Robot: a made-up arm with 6 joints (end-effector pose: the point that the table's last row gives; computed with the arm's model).
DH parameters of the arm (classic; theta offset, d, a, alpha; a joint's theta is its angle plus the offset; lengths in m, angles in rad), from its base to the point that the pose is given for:
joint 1: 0 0.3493 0 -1.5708
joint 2: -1.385 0 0.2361 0
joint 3: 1.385 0 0.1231 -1.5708
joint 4: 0 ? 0 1.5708
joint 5: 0 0 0.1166 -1.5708
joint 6: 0 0.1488 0 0
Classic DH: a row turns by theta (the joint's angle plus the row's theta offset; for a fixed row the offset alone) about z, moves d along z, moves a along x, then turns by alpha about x.
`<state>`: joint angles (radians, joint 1 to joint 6).
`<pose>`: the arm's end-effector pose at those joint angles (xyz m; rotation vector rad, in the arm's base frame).
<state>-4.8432 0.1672 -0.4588 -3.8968 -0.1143 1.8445</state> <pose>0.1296 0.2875 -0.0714 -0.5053 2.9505 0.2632</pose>
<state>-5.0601 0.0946 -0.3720 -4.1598 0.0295 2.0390</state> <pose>0.1980 0.2662 -0.0757 -0.3090 2.9927 0.4162</pose>
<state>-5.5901 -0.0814 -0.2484 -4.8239 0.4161 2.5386</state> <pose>0.3230 0.2082 -0.0623 -0.1388 -2.9618 -0.7376</pose>
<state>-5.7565 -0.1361 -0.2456 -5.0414 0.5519 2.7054</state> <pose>0.3602 0.1861 -0.0456 -0.2547 -2.8664 -0.7725</pose>
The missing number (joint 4, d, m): 0.5439
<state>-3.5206 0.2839 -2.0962 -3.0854 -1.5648 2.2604</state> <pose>-0.4945 0.1879 0.6368 0.7312 -2.8116 -0.1469</pose>
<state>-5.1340 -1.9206 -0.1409 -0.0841 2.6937 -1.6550</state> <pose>0.0926 0.1718 0.4872 -0.5769 -2.8361 0.9382</pose>
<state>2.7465 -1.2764 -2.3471 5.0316 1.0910 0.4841</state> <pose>0.6087 -0.1734 1.0472 -1.0301 -0.0936 -0.8156</pose>
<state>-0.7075 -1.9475 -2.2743 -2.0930 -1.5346 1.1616</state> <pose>-0.3969 0.5138 0.4671 -0.2804 1.0854 0.6815</pose>
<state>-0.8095 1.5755 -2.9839 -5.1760 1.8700 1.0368</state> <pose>0.6954 -0.5009 0.2493 -1.2780 1.5453 0.6117</pose>
